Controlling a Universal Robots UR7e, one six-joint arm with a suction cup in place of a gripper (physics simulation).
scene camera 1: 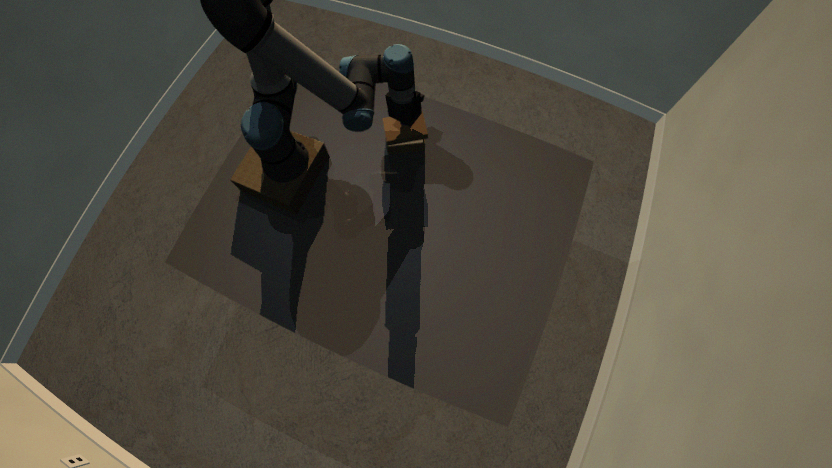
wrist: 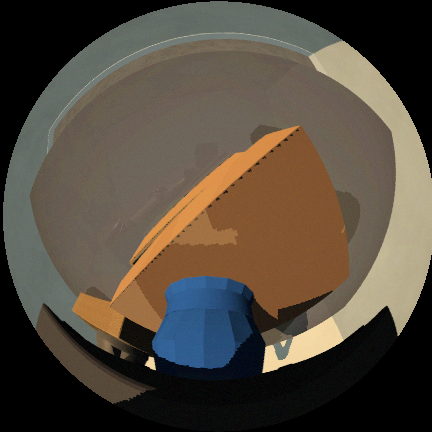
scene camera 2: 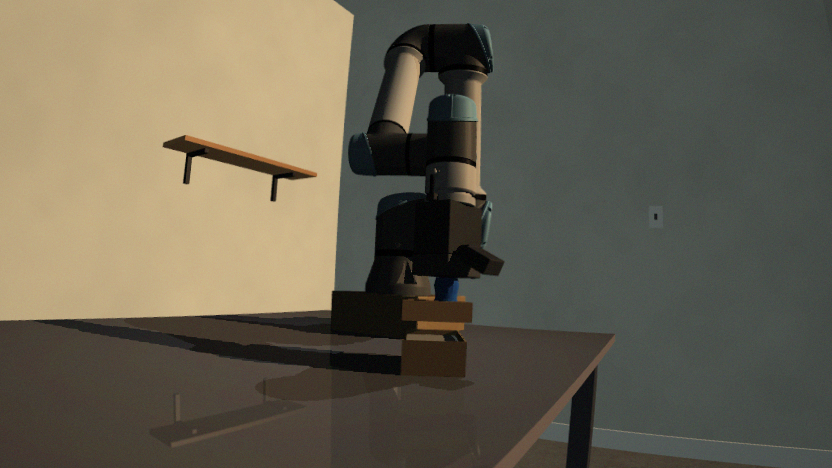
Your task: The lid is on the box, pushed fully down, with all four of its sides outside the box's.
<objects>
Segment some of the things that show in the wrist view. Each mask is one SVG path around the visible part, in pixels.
The suction cup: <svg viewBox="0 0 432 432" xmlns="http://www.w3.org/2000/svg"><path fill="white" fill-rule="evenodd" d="M169 284L164 291L167 302L164 318L152 339L155 370L173 376L202 380L235 379L262 373L265 342L252 316L253 292L244 283L227 277L203 275L184 277Z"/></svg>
A lid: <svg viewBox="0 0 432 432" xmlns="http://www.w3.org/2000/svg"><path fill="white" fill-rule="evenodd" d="M301 125L265 134L218 174L167 225L120 281L109 306L135 323L156 332L164 318L167 305L164 291L170 283L184 277L203 275L227 277L244 283L253 292L251 311L253 320L261 333L301 314L338 287L349 276L348 247L344 222L337 196L326 168Z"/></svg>
</objects>
